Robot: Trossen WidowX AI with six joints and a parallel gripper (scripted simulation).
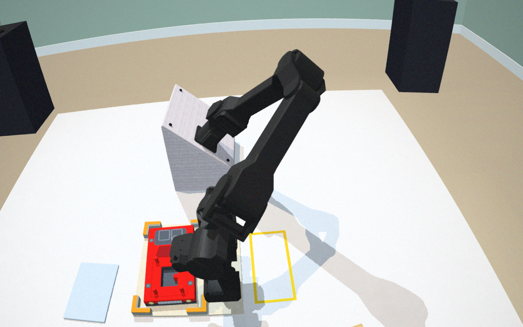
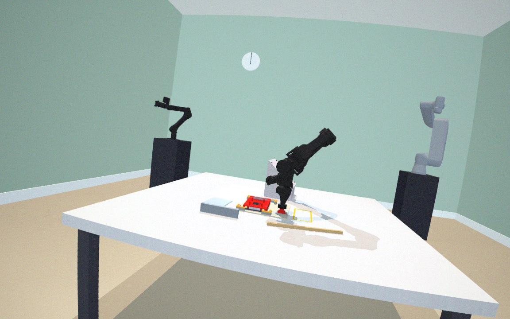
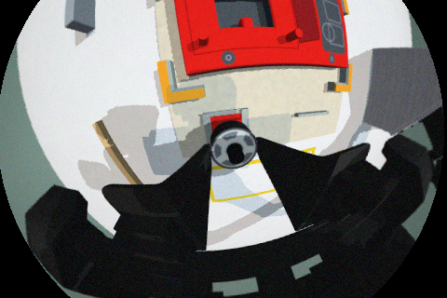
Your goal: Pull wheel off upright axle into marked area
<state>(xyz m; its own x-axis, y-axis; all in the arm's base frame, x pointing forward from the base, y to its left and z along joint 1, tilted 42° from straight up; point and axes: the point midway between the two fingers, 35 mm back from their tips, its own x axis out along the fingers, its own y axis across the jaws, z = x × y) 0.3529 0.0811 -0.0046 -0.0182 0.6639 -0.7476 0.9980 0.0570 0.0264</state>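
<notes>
The small wheel is right at my gripper tip. Also, from my gripper tip: wooden strip: 140 mm ahead, 120 mm to the left, 30 mm below; pale blue slab: 20 mm ahead, 300 mm to the right, 40 mm below.
</notes>
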